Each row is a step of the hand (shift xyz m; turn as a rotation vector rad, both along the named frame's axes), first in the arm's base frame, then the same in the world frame.
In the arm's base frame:
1: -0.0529 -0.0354 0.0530 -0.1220 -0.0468 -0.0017
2: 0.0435 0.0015 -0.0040 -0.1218 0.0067 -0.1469
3: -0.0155 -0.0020 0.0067 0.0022 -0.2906 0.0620
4: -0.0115 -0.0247 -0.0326 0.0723 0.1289 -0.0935
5: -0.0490 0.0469 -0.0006 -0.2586 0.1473 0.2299
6: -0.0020 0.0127 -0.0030 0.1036 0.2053 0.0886
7: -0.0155 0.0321 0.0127 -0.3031 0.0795 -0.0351
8: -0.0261 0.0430 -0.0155 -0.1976 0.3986 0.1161
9: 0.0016 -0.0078 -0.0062 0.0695 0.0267 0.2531
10: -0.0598 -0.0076 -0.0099 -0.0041 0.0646 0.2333
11: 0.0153 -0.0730 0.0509 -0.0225 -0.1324 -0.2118
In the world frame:
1: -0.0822 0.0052 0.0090 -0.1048 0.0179 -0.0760
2: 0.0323 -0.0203 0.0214 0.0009 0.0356 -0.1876
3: -0.0151 0.0070 -0.0035 -0.1772 -0.2381 0.0143
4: -0.0024 -0.0220 -0.0363 0.1639 0.0579 -0.0191
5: -0.0094 0.0635 -0.0220 -0.2261 0.2942 0.0616
6: 0.0066 0.0113 -0.0019 0.1242 0.1435 0.1572
7: -0.0014 0.0374 0.0058 -0.1459 0.2062 -0.1887
8: 0.0122 0.0463 -0.0218 0.0023 0.4584 0.0354
9: 0.0006 -0.0086 -0.0052 -0.0773 0.0385 0.2493
10: -0.0388 0.0202 -0.0427 -0.0973 0.1023 0.1967
11: -0.0537 -0.0601 0.0407 0.0338 -0.1436 -0.2028

